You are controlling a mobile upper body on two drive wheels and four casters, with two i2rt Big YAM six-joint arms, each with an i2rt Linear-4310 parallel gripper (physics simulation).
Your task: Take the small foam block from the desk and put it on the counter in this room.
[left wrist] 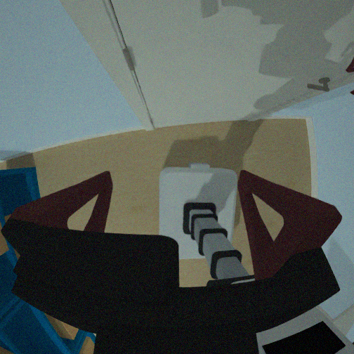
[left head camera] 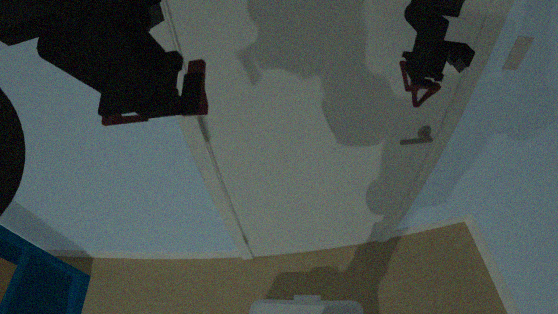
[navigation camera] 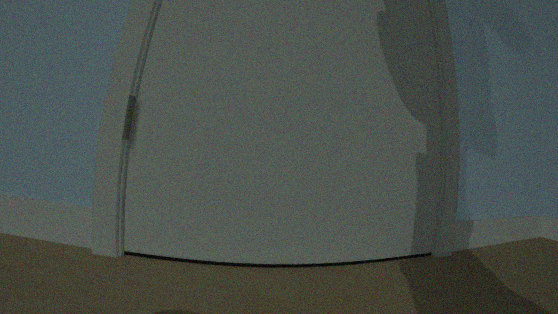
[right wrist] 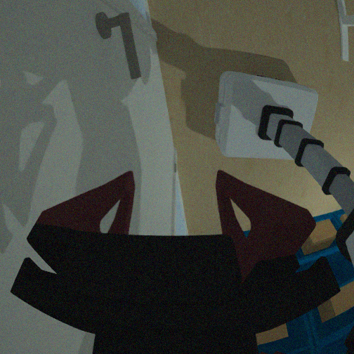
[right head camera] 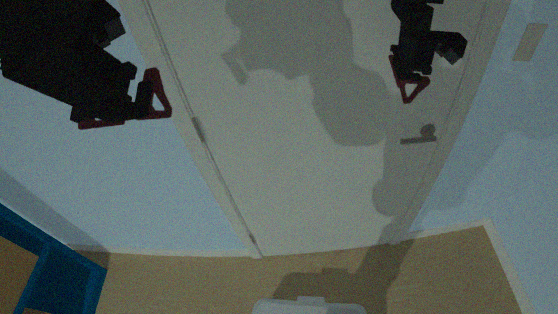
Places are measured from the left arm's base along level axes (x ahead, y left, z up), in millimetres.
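Pixels of known places: left gripper, fingertip midpoint: (left head camera: 175,113) (right head camera: 146,116); right gripper, fingertip midpoint: (left head camera: 411,98) (right head camera: 403,94).
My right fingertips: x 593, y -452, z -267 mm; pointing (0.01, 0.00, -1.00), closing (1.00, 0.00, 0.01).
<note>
Ahead of a thing's pixels: the offset from my right fingertips to its top centre. "spot": to the spot under its first point. Level surfaces: height alone.
The small foam block, the desk and the counter do not show in these views. My left gripper (left head camera: 162,107) (right head camera: 127,112) (left wrist: 174,177) is open wide and empty, raised in front of the wall left of a door. My right gripper (left head camera: 412,87) (right head camera: 402,82) (right wrist: 174,177) is partly open and empty. It hangs in front of the pale door (left head camera: 300,200) (right head camera: 310,200) (navigation camera: 275,150), above the dark door handle @(spot: 73 mm ahead, 109 mm right, 211 mm down) (left head camera: 417,140) (right head camera: 419,140) in the head views; whether it touches the door cannot be told.
The door stands closed in a pale frame between light blue walls. A blue framed object @(spot: 456 mm back, 1627 mm left, 1068 mm down) (left head camera: 75,300) (right head camera: 95,285) (left wrist: 20,190) stands at the lower left. My light grey base (left head camera: 307,307) (left wrist: 172,215) (right wrist: 240,142) is on the tan floor @(1142 mm down) (navigation camera: 250,295), close before the door.
</note>
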